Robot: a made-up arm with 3 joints.
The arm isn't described. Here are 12 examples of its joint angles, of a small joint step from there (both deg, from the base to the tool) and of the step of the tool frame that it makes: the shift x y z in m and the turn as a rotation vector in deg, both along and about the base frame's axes.
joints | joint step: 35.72 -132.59 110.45 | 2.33 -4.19 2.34
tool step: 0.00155 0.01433 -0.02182 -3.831 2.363 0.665
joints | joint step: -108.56 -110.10 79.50 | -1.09 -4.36 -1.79
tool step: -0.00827 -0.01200 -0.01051 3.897 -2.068 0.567
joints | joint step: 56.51 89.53 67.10 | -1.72 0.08 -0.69
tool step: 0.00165 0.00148 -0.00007 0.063 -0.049 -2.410
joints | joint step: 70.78 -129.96 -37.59 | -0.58 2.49 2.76
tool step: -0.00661 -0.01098 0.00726 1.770 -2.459 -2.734
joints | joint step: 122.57 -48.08 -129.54 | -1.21 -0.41 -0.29
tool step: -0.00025 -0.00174 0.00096 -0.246 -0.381 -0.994
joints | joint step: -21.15 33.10 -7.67 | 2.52 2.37 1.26
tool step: 0.00859 -0.00734 -0.00778 0.173 -2.583 3.229
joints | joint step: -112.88 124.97 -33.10 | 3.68 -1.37 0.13
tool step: 0.01263 -0.00804 -0.00414 1.305 -0.424 3.787
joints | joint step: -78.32 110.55 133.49 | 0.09 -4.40 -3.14
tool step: 0.00048 0.01968 0.00509 4.508 -0.074 -2.891
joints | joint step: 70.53 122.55 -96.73 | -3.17 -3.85 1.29
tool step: -0.00195 -0.02586 -0.00480 -3.829 0.770 -2.058
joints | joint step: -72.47 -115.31 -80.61 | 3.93 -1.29 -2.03
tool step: 0.01765 -0.01511 -0.00457 1.513 -0.407 5.755
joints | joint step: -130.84 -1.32 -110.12 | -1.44 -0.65 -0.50
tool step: 0.00638 -0.00089 0.00380 0.818 -0.057 -1.426
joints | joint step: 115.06 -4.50 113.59 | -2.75 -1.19 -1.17
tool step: -0.01099 -0.00159 0.00345 -0.622 -1.545 -2.646
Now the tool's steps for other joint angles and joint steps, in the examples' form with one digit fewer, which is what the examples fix.
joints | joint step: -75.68 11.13 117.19 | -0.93 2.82 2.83
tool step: -0.0005 0.0041 -0.0101 -2.08 -3.36 -0.32
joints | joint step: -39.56 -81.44 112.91 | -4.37 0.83 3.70
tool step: -0.0080 -0.0111 0.0020 -0.12 -1.00 -8.02
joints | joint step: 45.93 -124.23 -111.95 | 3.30 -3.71 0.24
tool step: 0.0027 0.0255 -0.0138 -2.83 2.40 3.10
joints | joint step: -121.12 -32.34 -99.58 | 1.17 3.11 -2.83
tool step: -0.0007 0.0047 -0.0061 -1.44 3.67 2.62
